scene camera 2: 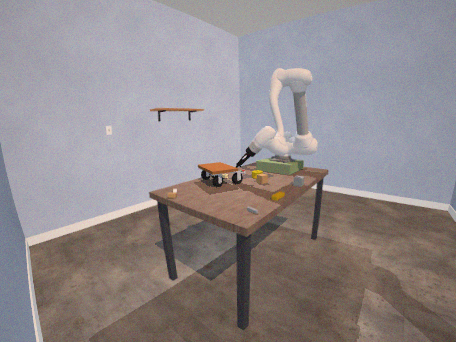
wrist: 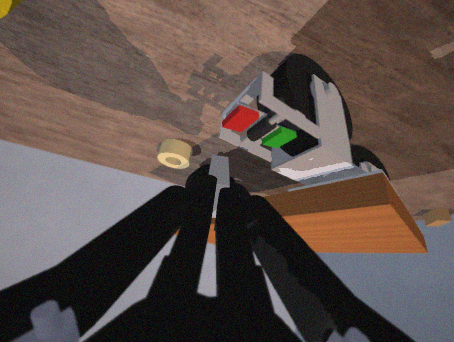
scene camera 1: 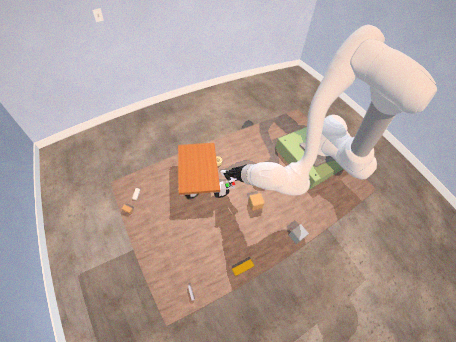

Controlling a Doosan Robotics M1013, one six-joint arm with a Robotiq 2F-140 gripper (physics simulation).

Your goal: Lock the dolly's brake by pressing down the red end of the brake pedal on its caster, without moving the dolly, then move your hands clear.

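Frame: origin at the arm's base, x ahead, y left, z up, level; centimetres.
Seen in the pictures: gripper, between the fingertips: (wrist: 218, 168) (scene camera 1: 222, 172); arm's base, origin of its link: (scene camera 2: 282, 160) (scene camera 1: 318, 152).
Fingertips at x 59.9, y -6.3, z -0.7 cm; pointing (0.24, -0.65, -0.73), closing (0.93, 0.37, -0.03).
Pixels of each thing's top centre, then the offset from my fingertips to it. "pt": a spot on its surface instead.
- caster with a grey bracket, centre of its top: (wrist: 308, 175) (scene camera 1: 222, 184) (scene camera 2: 237, 170) dy +8.1, dx +3.4, dz +2.5 cm
- pedal's red end, a spot on its surface: (wrist: 240, 118) (scene camera 1: 233, 183) pt dy +8.8, dx -2.8, dz +1.2 cm
- pale yellow ring, centre of its top: (wrist: 173, 161) (scene camera 1: 218, 159) dy -12.6, dx -2.5, dz -5.3 cm
- orange block, centre of its top: (scene camera 1: 257, 199) (scene camera 2: 262, 174) dy +20.0, dx -11.1, dz -1.8 cm
- grey block, centre of its top: (scene camera 1: 300, 232) (scene camera 2: 299, 176) dy +44.4, dx -23.3, dz -1.7 cm
- yellow block, centre of its top: (scene camera 1: 243, 267) (scene camera 2: 278, 194) dy +48.2, dx +8.6, dz -5.6 cm
The dolly has an orange deck (scene camera 1: 198, 168) (scene camera 2: 218, 168) (wrist: 350, 225) and stands upright on its casters. A caster with a grey bracket (wrist: 334, 135) at the deck's corner carries the brake pedal. The pedal's red end (scene camera 1: 233, 183) (wrist: 240, 118) points outward, and its green end (scene camera 1: 227, 185) (wrist: 279, 137) lies nearer the deck. Whether the red end is down is unclear. My gripper (scene camera 1: 224, 173) (scene camera 2: 238, 165) (wrist: 218, 168) is shut and empty. Its fingertips are beside the deck's edge, to the lower left of the pedal in the wrist view, apart from the red end.
A pale yellow ring (scene camera 1: 219, 161) (wrist: 175, 153) lies near the fingertips and deck. An orange block (scene camera 1: 256, 201) (scene camera 2: 262, 179), a grey block (scene camera 1: 299, 232) (scene camera 2: 298, 181) and a yellow block (scene camera 1: 243, 266) (scene camera 2: 278, 196) are on the table. A green box (scene camera 2: 275, 166) is at the arm's base.
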